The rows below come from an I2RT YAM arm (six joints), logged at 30 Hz.
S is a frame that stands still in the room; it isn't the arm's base.
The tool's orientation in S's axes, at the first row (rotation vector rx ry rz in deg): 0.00, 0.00, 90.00
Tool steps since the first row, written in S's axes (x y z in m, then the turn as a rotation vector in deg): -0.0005, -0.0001, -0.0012, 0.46, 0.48, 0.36; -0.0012, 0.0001, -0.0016, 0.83, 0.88, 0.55; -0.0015, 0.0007, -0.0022, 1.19, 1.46, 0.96; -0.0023, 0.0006, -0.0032, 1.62, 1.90, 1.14; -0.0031, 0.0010, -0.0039, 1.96, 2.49, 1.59; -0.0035, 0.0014, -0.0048, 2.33, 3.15, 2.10; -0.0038, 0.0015, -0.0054, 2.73, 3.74, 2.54; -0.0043, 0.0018, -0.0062, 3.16, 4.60, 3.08; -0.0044, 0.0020, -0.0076, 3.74, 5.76, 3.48; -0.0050, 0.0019, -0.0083, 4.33, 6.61, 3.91; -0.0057, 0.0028, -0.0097, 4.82, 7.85, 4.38
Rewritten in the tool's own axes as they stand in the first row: -0.0001, 0.0005, -0.0012, 0.48, -0.46, 0.36; 0.0001, 0.0012, -0.0016, 0.88, -0.83, 0.55; 0.0007, 0.0015, -0.0022, 1.46, -1.19, 0.96; 0.0006, 0.0023, -0.0032, 1.90, -1.62, 1.14; 0.0010, 0.0031, -0.0039, 2.49, -1.96, 1.59; 0.0014, 0.0035, -0.0048, 3.15, -2.33, 2.10; 0.0015, 0.0038, -0.0054, 3.74, -2.73, 2.54; 0.0018, 0.0043, -0.0062, 4.60, -3.16, 3.08; 0.0020, 0.0044, -0.0076, 5.76, -3.74, 3.48; 0.0019, 0.0050, -0.0083, 6.61, -4.33, 3.91; 0.0028, 0.0057, -0.0097, 7.85, -4.82, 4.38
